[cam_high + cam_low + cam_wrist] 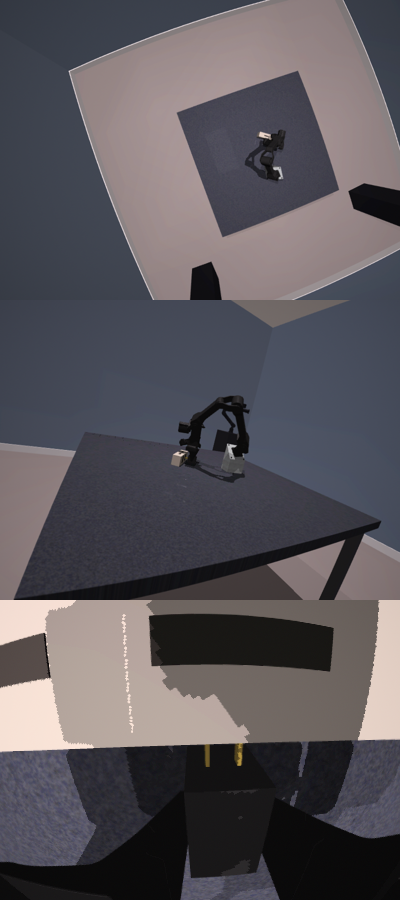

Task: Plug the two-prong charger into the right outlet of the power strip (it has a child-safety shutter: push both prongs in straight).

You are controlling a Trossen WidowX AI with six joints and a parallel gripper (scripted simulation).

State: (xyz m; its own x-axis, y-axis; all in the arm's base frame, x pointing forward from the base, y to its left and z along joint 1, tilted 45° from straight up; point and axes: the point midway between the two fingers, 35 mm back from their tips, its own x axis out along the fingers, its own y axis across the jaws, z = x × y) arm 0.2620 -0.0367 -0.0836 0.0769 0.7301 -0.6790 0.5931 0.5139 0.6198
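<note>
Now: the black two-prong charger 10 mm to the right of my gripper tip, 10 mm ahead of it and 10 mm above it.
</note>
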